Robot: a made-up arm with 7 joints. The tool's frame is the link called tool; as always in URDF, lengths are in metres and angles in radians.
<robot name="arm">
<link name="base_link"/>
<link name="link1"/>
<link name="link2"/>
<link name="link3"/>
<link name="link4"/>
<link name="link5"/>
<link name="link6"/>
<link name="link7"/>
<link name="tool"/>
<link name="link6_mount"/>
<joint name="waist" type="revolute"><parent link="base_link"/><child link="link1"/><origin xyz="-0.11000 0.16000 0.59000" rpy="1.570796 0.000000 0.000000"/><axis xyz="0 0 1"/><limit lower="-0.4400" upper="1.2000"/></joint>
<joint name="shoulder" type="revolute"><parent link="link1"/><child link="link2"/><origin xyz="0.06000 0.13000 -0.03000" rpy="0.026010 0.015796 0.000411"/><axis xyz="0 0 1"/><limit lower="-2.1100" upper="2.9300"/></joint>
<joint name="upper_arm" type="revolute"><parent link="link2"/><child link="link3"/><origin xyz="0.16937 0.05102 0.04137" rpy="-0.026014 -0.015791 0.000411"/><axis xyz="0 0 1"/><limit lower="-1.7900" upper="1.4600"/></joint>
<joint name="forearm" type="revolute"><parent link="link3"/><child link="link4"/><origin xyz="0.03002 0.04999 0.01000" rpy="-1.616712 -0.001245 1.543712"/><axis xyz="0 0 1"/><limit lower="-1.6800" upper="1.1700"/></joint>
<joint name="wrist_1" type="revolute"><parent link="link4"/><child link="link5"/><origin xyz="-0.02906 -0.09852 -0.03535" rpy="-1.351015 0.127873 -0.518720"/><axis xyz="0 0 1"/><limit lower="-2.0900" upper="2.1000"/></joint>
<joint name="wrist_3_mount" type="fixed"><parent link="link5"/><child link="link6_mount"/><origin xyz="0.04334 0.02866 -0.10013" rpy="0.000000 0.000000 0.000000"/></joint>
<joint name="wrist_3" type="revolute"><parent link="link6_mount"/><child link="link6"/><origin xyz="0.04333 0.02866 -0.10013" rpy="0.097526 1.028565 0.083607"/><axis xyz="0 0 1"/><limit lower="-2.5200" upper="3.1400"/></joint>
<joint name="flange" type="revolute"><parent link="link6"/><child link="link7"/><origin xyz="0.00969 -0.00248 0.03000" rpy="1.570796 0.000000 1.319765"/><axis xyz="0 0 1"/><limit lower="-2.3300" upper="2.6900"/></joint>
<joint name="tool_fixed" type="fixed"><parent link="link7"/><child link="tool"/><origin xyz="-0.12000 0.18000 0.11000" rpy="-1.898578 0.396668 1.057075"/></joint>
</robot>
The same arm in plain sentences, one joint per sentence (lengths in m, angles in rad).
The arm has seven revolute joints in a row. What follows holds with every joint at zero, and every direction is one of the base frame's.
Joint 1 is mounted 0.1100 m along -x and 0.1600 m along +y and 0.5900 m along +z from the base frame's origin and rotates about -y, from -0.4400 to 1.2000 rad.
Joint 2 is mounted 0.0600 m along +x and 0.0300 m along +y and 0.1300 m along +z from joint 1 and rotates about the direction (0.015801, -0.999537, -0.026001), from -2.1100 to 2.9300 rad.
Joint 3 is mounted 0.1700 m along +x and 0.0400 m along -y and 0.0500 m along +z from joint 2 and rotates about -y, from -1.7900 to 1.4600 rad.
Joint 4 is mounted 0.0300 m along +x and 0.0100 m along -y and 0.0500 m along +z from joint 3 and rotates about the direction (-0.998589, 0.0459, 0.0267), from -1.6800 to 1.1700 rad.
Joint 5 is mounted 0.0300 m along +x and 0.1000 m along -y and 0.0300 m along -z from joint 4 and rotates about the direction (-0.164099, 0.842194, 0.513596), from -2.0900 to 2.1000 rad.
Joint 6 is mounted 0.1000 m along +x and 0.2000 m along -y and 0.0300 m along -z from joint 5 and rotates about +z, from -2.5200 to 3.1400 rad.
Joint 7 is mounted 0.0100 m along -y and 0.0300 m along +z from joint 6 and rotates about -y, from -2.3300 to 2.6900 rad.
The tool frame, which is the frame that the pose is given for, is mounted 0.1200 m along -x and 0.1100 m along -y and 0.1800 m along +z from joint 7; its axes are the base frame's turned by roll -0.9282, pitch -0.9328 and yaw 0.7059 rad (as in URDF: about the fixed x, then y, then z).

